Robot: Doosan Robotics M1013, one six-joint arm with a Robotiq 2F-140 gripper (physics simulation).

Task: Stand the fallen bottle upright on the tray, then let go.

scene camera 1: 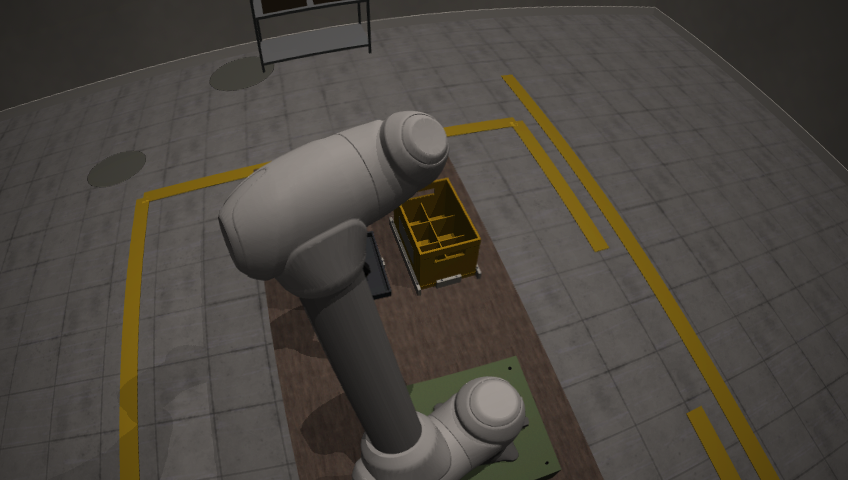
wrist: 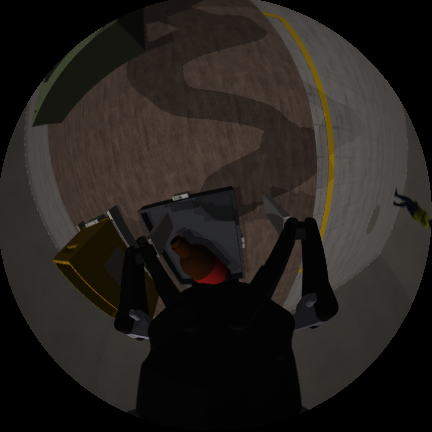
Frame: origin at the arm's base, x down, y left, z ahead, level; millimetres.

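Seen in the pictures: gripper, fingertip midpoint: (wrist: pixel 215 211).
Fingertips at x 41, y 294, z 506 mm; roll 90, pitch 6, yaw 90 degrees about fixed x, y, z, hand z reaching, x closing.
Note:
A point is followed by its place in that frame.
The brown bottle (wrist: pixel 197 261) @[x 40, y 252, z 607 mm] with a red label lies on its side on the dark tray (scene camera 1: pixel 379 284) @[x 103, y 168, z 556 mm] (wrist: pixel 227 240) @[x 103, y 313, z 612 mm]. In the wrist view its neck points to the upper left, and its base end is partly hidden by the gripper body. My gripper (wrist: pixel 215 211) @[x 41, y 294, z 506 mm] is wide open with nothing between its fingers. The fingers are above the tray, one toward its left side and one beyond its right edge, and the bottle lies nearer the left finger. In the scene view the arm hides the gripper, the bottle and most of the tray.
A yellow crate (scene camera 1: pixel 428 270) @[x 19, y 22, z 525 mm] (wrist: pixel 87 250) @[x -18, y 50, z 535 mm] with compartments stands beside the tray, between light rails on the brown table (scene camera 1: pixel 452 327) @[x 108, y -24, z 371 mm] (wrist: pixel 225 140) @[x 108, y 321, z 408 mm]. The arm stands on a green base (scene camera 1: pixel 538 431) @[x 7, y -158, z -28 mm] (wrist: pixel 90 82) @[x 91, y 33, z 167 mm]. A shelf unit (scene camera 1: pixel 315 43) stands far back. A person (wrist: pixel 419 215) shows at the right edge.

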